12 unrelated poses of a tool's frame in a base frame.
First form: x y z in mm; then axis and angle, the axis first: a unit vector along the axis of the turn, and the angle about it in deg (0 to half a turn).
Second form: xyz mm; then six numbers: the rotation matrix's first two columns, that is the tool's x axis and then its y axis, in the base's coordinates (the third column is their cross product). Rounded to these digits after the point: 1 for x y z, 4 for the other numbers.
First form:
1: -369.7 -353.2 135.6 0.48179 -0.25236 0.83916 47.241
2: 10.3 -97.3 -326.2 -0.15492 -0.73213 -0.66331 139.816
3: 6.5 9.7 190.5 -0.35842 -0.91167 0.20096 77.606
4: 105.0 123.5 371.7 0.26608 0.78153 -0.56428 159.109
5: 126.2 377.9 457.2 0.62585 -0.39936 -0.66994 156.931
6: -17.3 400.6 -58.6 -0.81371 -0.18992 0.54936 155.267
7: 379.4 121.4 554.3 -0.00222 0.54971 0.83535 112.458
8: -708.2 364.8 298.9 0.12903 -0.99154 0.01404 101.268
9: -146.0 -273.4 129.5 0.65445 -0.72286 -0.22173 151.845
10: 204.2 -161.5 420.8 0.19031 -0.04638 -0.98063 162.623
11: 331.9 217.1 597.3 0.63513 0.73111 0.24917 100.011
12: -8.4 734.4 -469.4 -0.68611 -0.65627 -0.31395 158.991
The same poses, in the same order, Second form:
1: -369.7 -353.2 135.6 0.7534 0.5771 0.3151 -0.6552 0.6994 0.2857
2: 10.3 -97.3 -326.2 -0.7216 -0.2279 0.6537 0.6281 0.1815 0.7567
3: 6.5 9.7 190.5 0.3155 0.4529 0.8339 0.0604 0.8674 -0.4940
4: 105.0 123.5 371.7 -0.7973 0.2010 -0.5691 0.6034 0.2472 -0.7581
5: 126.2 377.9 457.2 -0.1680 -0.7424 -0.6486 -0.2174 -0.6138 0.7589
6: -17.3 400.6 -58.6 0.3553 0.5248 -0.7736 0.0651 -0.8394 -0.5396
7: 379.4 121.4 554.3 -0.3820 0.7703 -0.5106 -0.7737 0.0356 0.6326
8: -708.2 364.8 298.9 -0.1755 -0.1392 0.9746 -0.1667 0.9799 0.1099
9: -146.0 -273.4 129.5 -0.0757 -0.9948 0.0680 -0.7856 0.1016 0.6104
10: 204.2 -161.5 420.8 -0.8836 -0.3101 -0.3509 0.2756 -0.9502 0.1457
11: 331.9 217.1 597.3 0.2997 0.7904 -0.5342 0.2997 0.4536 0.8393
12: -8.4 734.4 -469.4 -0.0233 0.7581 0.6518 0.9832 -0.1008 0.1524
